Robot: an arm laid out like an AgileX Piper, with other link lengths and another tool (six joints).
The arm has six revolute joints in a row. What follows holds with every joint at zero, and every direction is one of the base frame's. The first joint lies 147.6 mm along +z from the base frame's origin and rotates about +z. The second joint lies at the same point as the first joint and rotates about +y. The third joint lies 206.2 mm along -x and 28.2 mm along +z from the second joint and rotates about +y. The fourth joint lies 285.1 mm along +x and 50.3 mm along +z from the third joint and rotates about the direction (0.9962, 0, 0.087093). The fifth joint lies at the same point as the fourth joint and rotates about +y. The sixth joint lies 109.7 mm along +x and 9.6 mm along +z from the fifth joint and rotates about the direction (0.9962, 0, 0.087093). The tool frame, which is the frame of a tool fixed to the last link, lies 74 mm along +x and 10 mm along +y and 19.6 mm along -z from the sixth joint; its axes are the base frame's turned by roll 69.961, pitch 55.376 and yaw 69.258 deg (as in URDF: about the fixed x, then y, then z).
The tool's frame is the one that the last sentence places.
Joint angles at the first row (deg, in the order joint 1, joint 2, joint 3, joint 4, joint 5, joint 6):
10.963 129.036 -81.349 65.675 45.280 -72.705
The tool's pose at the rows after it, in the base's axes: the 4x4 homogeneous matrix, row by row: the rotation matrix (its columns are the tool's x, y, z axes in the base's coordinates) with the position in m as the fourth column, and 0 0 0 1 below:
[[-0.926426, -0.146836, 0.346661, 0.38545], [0.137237, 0.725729, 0.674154, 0.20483], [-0.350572, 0.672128, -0.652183, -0.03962], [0, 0, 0, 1]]
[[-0.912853, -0.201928, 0.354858, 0.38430], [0.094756, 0.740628, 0.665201, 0.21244], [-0.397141, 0.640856, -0.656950, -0.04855], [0, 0, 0, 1]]
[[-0.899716, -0.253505, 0.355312, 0.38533], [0.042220, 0.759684, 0.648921, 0.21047], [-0.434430, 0.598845, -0.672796, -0.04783], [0, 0, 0, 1]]
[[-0.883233, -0.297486, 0.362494, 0.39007], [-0.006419, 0.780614, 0.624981, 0.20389], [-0.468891, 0.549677, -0.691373, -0.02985], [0, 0, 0, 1]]
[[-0.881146, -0.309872, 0.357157, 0.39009], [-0.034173, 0.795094, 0.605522, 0.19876], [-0.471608, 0.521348, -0.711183, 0.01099], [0, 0, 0, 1]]
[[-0.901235, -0.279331, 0.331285, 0.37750], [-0.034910, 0.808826, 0.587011, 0.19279], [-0.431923, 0.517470, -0.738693, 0.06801], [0, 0, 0, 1]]
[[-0.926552, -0.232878, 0.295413, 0.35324], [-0.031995, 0.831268, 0.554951, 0.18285], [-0.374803, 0.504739, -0.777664, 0.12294], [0, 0, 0, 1]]
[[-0.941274, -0.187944, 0.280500, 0.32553], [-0.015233, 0.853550, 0.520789, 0.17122], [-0.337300, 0.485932, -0.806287, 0.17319], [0, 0, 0, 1]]
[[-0.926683, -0.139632, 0.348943, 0.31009], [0.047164, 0.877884, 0.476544, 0.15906], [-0.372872, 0.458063, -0.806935, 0.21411], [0, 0, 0, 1]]
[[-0.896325, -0.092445, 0.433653, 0.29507], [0.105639, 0.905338, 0.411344, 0.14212], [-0.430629, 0.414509, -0.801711, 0.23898], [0, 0, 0, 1]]
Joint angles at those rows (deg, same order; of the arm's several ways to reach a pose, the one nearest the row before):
12.565 131.413 -81.348 69.848 41.410 -77.136
14.373 132.306 -81.348 70.890 38.847 -80.776
14.910 131.565 -81.421 67.925 37.666 -81.156
14.851 128.141 -81.421 61.294 37.612 -77.343
14.791 121.499 -81.421 51.769 40.956 -67.694
14.676 112.461 -81.423 42.366 48.535 -54.825
14.676 103.276 -81.419 34.862 57.937 -43.314
14.676 94.457 -81.421 29.936 66.591 -34.515
14.676 86.536 -81.132 25.621 69.722 -27.258
14.676 78.548 -78.425 20.397 70.282 -21.709

